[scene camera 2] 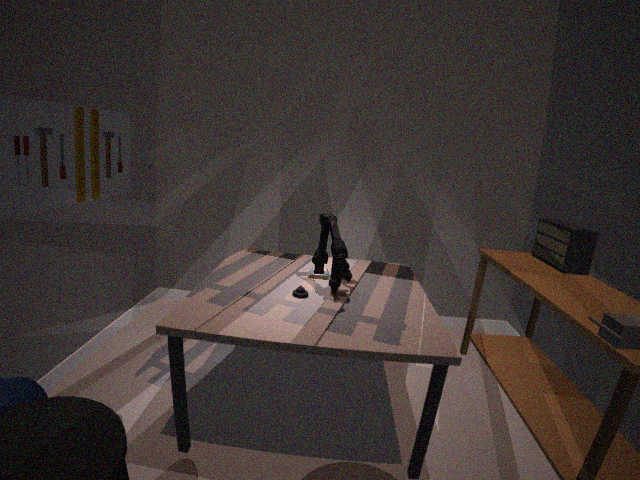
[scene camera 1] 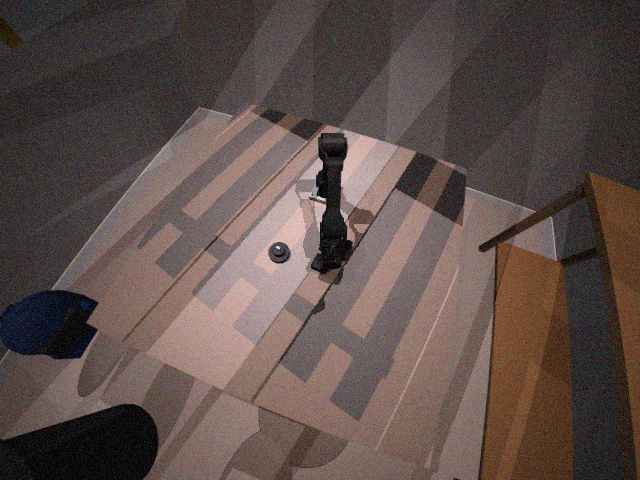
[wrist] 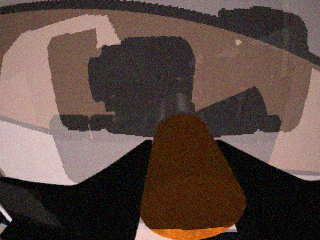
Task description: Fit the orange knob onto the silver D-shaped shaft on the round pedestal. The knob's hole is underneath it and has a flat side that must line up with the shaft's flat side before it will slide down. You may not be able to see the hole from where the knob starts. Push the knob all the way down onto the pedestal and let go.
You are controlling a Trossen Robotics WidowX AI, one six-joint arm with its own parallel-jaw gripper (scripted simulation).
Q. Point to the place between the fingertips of my gripper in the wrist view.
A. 182,146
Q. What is my gripper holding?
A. An orange knob.
